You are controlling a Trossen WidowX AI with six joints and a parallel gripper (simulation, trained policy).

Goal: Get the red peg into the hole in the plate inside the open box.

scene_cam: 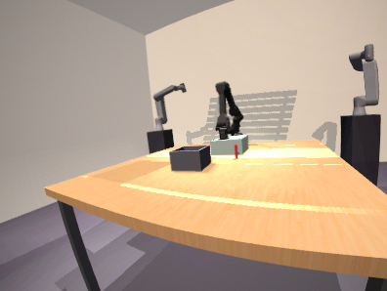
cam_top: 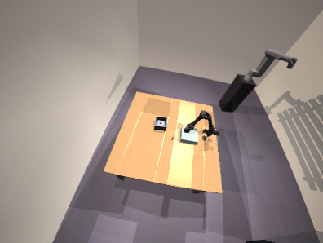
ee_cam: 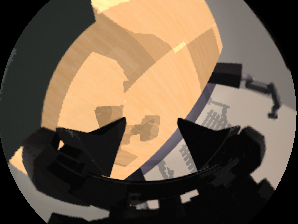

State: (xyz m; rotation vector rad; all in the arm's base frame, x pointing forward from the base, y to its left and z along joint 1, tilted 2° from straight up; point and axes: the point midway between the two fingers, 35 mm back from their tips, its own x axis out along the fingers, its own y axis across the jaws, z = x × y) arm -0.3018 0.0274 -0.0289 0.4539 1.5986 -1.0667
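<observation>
Right now the red peg is 49 cm ahead of my gripper tip and 8 cm to the left of it. The rest, counted from my gripper tip: plate: 65 cm ahead, 13 cm to the right, 1 cm above; grey box: 65 cm ahead, 13 cm to the right, 1 cm below.
</observation>
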